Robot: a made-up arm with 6 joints. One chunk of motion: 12 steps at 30 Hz.
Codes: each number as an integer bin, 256 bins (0 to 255) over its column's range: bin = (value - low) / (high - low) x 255, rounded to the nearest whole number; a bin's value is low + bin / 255 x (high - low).
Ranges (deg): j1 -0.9..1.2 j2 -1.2..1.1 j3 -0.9..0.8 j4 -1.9..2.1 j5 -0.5..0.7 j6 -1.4..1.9
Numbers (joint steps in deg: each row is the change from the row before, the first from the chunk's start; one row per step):
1: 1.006 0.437 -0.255 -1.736 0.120 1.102
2: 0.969 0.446 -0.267 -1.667 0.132 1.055
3: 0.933 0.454 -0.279 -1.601 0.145 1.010
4: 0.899 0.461 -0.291 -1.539 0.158 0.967
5: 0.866 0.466 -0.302 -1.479 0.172 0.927
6: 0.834 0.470 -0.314 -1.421 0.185 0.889
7: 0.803 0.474 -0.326 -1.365 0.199 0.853
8: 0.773 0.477 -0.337 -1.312 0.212 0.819
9: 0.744 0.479 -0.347 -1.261 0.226 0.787
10: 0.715 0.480 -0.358 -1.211 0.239 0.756
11: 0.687 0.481 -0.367 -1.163 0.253 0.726
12: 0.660 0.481 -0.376 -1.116 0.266 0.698
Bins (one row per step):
1: 231 181 97 10 132 193
2: 227 182 95 15 134 190
3: 223 183 93 19 137 186
4: 218 184 91 23 140 183
5: 214 185 90 27 143 180
6: 211 185 88 31 146 177
7: 207 186 86 34 149 174
8: 203 186 84 37 151 171
9: 200 186 83 41 154 169
10: 196 186 81 44 157 167
11: 193 186 80 47 160 164
12: 189 186 79 50 163 162

